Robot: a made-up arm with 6 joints.
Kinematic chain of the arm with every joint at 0, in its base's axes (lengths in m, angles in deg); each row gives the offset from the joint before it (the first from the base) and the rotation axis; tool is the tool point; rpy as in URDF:
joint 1: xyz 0 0 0.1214 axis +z
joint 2: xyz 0 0 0 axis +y
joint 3: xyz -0.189 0 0.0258 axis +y
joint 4: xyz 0.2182 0 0.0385 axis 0.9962 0 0.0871
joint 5: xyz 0 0 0 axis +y
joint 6: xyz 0.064 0 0.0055 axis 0.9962 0 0.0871
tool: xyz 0 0 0 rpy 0 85 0
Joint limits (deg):
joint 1: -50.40..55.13
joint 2: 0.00..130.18
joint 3: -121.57..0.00
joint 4: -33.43..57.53
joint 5: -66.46..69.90
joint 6: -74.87..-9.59
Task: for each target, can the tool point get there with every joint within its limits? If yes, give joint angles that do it. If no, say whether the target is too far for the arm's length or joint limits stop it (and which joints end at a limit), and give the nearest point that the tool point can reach.
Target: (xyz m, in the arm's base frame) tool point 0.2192 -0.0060 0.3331
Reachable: yes | joints 1.83 62.88 -57.39 41.31 -17.99 -49.49
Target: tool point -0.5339 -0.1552 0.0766
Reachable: no: too far | nearest point -0.3828 -0.1113 0.2986 | short by 0.272 m
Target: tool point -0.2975 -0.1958 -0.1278
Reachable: no: joint limits stop it (at a limit: joint 1, joint 2, joint 3, joint 4) | nearest point -0.0132 -0.0574 0.0139 | short by 0.347 m
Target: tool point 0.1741 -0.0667 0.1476
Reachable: yes | joints -23.73 70.51 -17.51 -12.57 -40.20 -67.25
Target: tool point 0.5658 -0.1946 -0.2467
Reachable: no: too far | nearest point 0.3170 -0.1090 0.0389 | short by 0.388 m
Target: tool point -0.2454 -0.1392 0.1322
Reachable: no: joint limits stop it (at a limit: joint 2, joint 3, joint 5) | nearest point -0.3467 -0.1967 0.2986 | short by 0.203 m
